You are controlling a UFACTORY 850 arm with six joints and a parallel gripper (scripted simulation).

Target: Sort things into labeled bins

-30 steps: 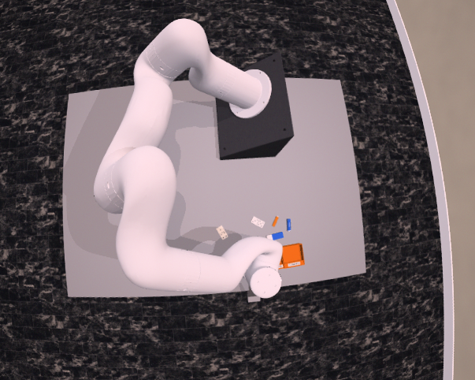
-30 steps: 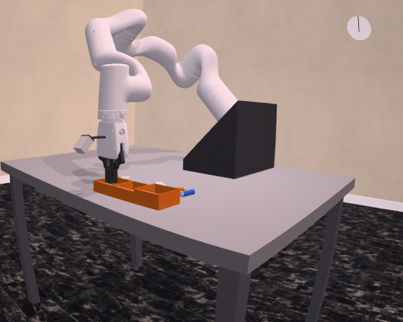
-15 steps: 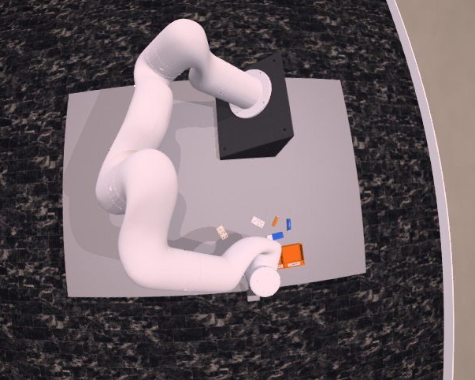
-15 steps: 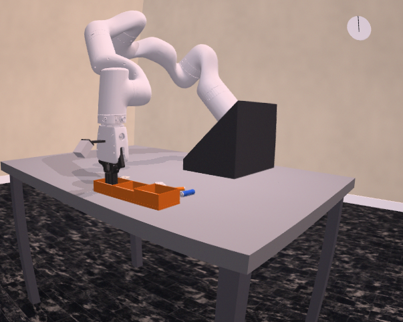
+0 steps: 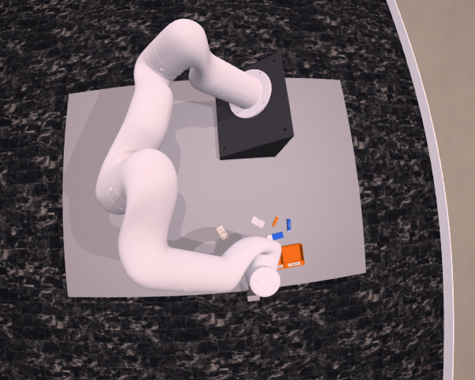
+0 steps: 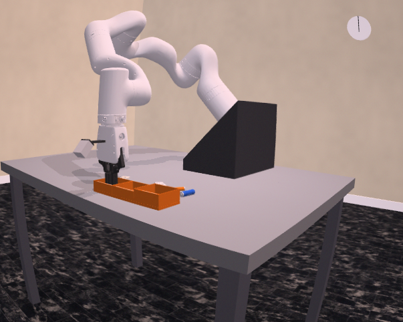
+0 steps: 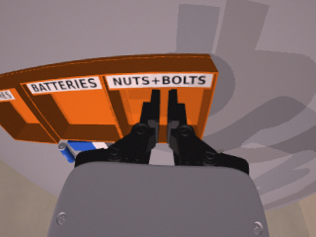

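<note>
Right now the orange three-compartment bin is 9 cm to the left of my hand, 2 cm below it and 1 cm behind it. Also, from my hand: blue-and-white block: 10 cm to the left, 10 cm behind, 3 cm below; then white card-like piece: 13 cm behind, 10 cm to the right, 3 cm below; then white domino: 16 cm behind, 5 cm to the left, 3 cm below.
</note>
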